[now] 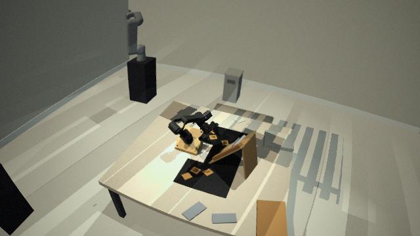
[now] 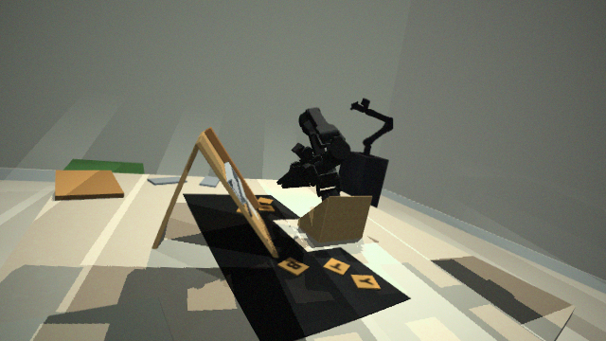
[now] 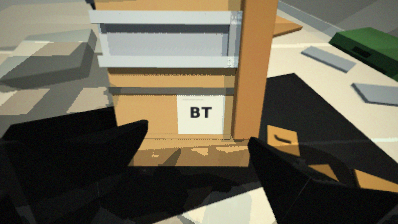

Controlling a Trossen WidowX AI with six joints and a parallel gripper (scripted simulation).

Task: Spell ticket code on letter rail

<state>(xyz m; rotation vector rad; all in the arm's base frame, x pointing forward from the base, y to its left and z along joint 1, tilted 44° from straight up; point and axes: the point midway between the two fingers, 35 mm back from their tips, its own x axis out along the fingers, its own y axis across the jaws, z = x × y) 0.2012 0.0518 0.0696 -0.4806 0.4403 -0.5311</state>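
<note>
The letter tile marked t is 80 mm behind my gripper tip, 220 mm to the left of it and 160 mm below it. Round my gripper tip: black mat (20 mm behind, 10 mm to the left, 160 mm below); then white ticket (70 mm ahead, 20 mm to the right, 70 mm below); then pale grey box (490 mm ahead, 370 mm to the left, 140 mm below).
</note>
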